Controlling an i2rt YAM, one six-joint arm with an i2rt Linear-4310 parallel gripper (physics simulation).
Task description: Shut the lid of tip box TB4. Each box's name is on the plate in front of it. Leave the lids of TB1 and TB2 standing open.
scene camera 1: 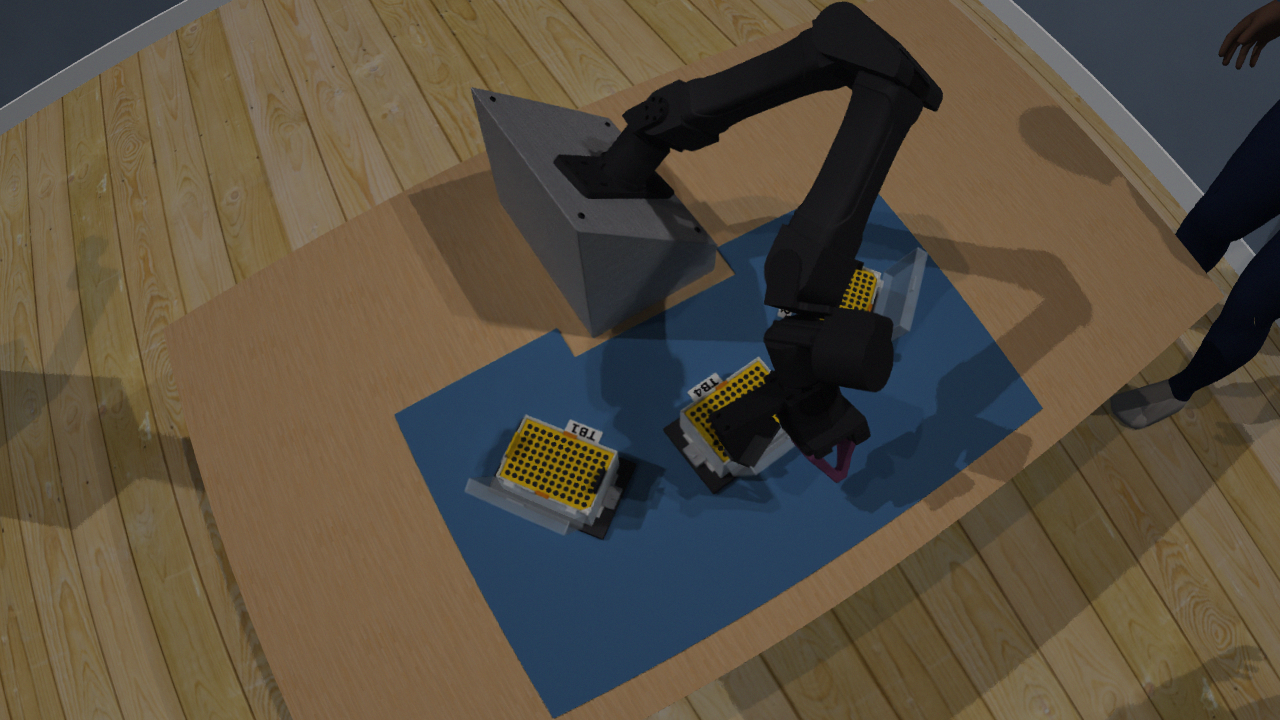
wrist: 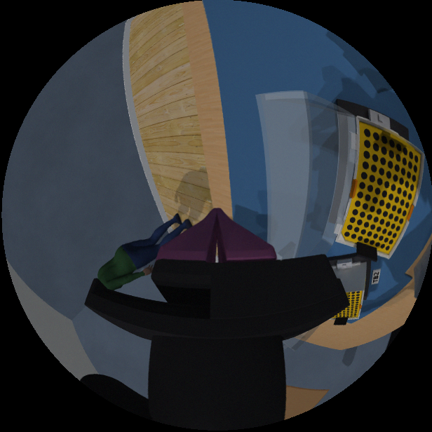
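Seen in the pictures: gripper, fingertip midpoint: [scene camera 1: 840,479]; arm's base, origin of the base link: [scene camera 1: 615,180].
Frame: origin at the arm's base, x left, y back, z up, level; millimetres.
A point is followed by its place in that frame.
Tip box TB4 [scene camera 1: 729,402] {x -58, y -292, z -90 mm} [wrist: 385,185] stands on the blue mat with its yellow tip rack showing; its name plate [scene camera 1: 705,386] {x -50, y -242, z -144 mm} is in front of it. Its clear lid [scene camera 1: 765,454] {x -96, y -385, z -2 mm} [wrist: 287,165] stands open on the side away from the plate, partly hidden by the arm in the scene view. My gripper [scene camera 1: 841,463] {x -40, y -457, z -34 mm} [wrist: 216,214] is shut and empty, with its purple fingertips beyond the open lid, on the side away from the box. Whether the fingers touch the lid cannot be told.
TB1 [scene camera 1: 556,461] {x -264, y -222, z -90 mm} stands left of TB4 with its lid [scene camera 1: 514,507] {x -339, y -265, z -3 mm} open. TB2 [scene camera 1: 859,293] {x 177, y -287, z -89 mm} [wrist: 354,302] stands beyond the arm, its lid [scene camera 1: 911,291] {x 180, y -351, z 2 mm} open. The blue mat [scene camera 1: 644,608] {x -289, y -417, z -147 mm} lies on the wooden table [scene camera 1: 259,501] {x -629, y 3, z -150 mm}. A grey arm base block [scene camera 1: 537,201] {x -108, y 8, z 42 mm} stands behind. A person stands beside the table.
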